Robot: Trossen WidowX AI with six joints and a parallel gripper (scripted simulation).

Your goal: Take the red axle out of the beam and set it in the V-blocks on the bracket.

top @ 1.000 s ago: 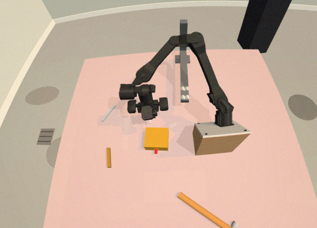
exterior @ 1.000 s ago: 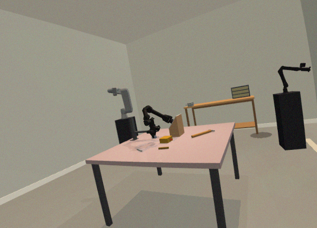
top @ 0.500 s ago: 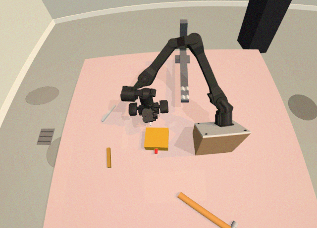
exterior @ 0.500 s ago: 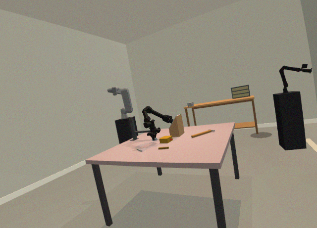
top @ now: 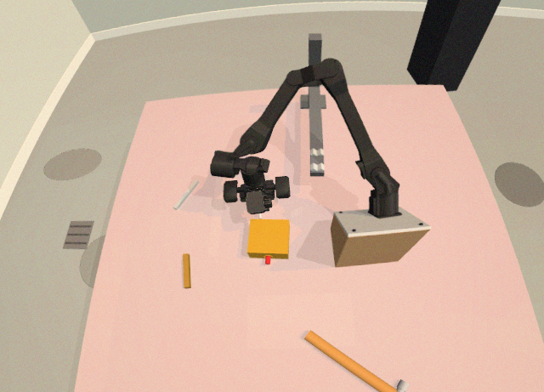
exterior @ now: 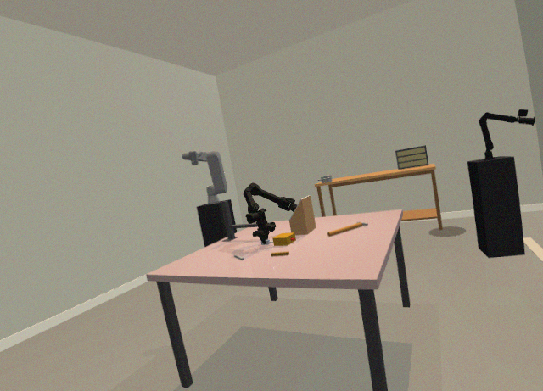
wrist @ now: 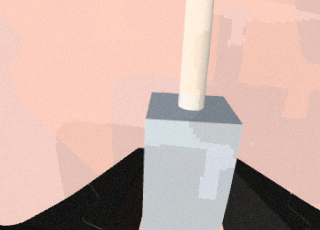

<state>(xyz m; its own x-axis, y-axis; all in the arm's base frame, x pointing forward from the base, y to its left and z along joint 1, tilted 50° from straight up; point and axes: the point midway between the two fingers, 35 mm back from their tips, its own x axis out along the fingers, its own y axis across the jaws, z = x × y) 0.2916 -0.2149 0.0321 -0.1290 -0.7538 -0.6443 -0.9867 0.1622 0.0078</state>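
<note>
The blue-grey block lies 20 mm to the left of my gripper tip and 10 mm above it. The rest, counted from my gripper tip: yellow beam 10 mm behind, 130 mm to the left, 10 mm above; then orange bar 240 mm ahead, 180 mm to the left.
</note>
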